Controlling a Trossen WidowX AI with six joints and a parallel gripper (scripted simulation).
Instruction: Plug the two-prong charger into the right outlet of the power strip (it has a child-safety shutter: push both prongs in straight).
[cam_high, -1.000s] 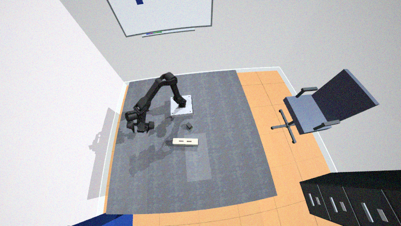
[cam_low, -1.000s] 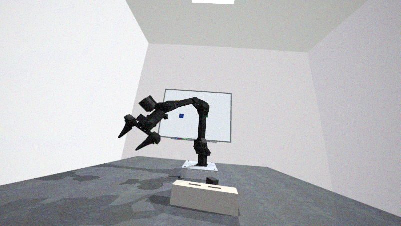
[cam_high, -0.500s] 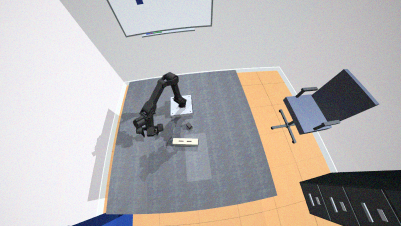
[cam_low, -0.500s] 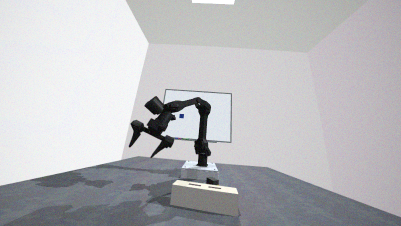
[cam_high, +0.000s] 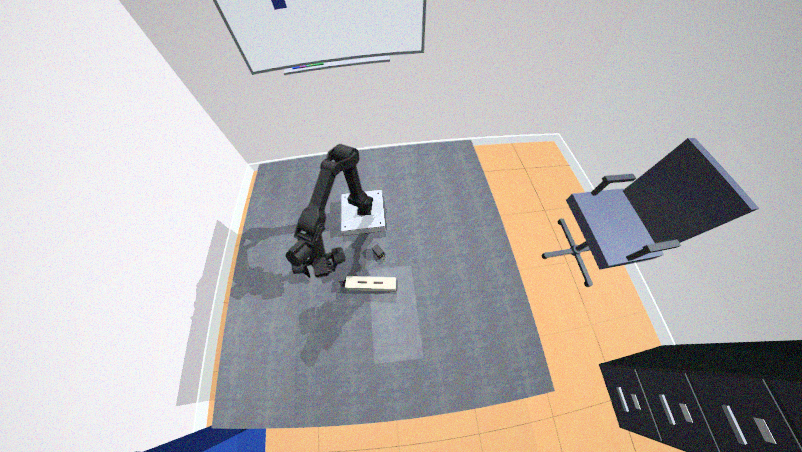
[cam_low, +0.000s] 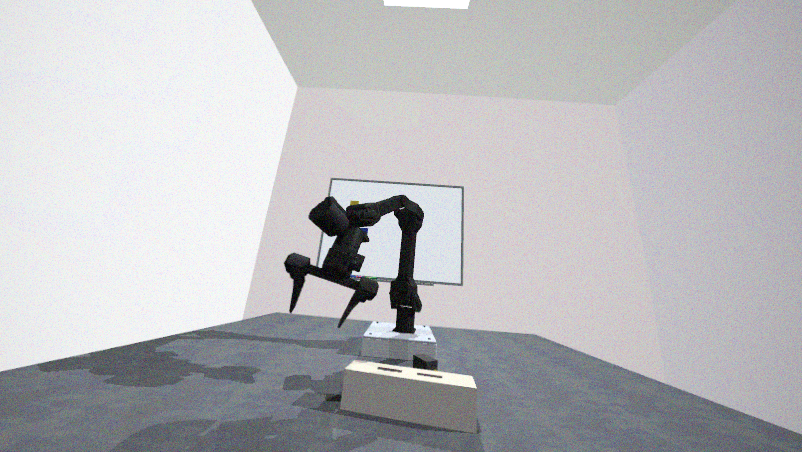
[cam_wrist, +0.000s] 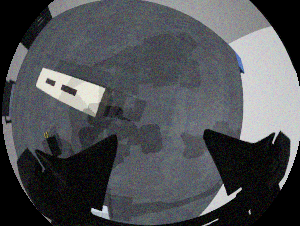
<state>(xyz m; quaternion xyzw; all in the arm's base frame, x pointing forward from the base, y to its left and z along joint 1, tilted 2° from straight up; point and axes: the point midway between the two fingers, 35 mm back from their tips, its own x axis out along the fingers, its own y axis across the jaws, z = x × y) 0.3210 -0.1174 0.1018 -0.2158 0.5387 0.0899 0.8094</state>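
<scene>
Now: the dark two-prong charger 210 mm to the left of my gripper tip, 130 mm behind it and 90 mm below it.
</scene>
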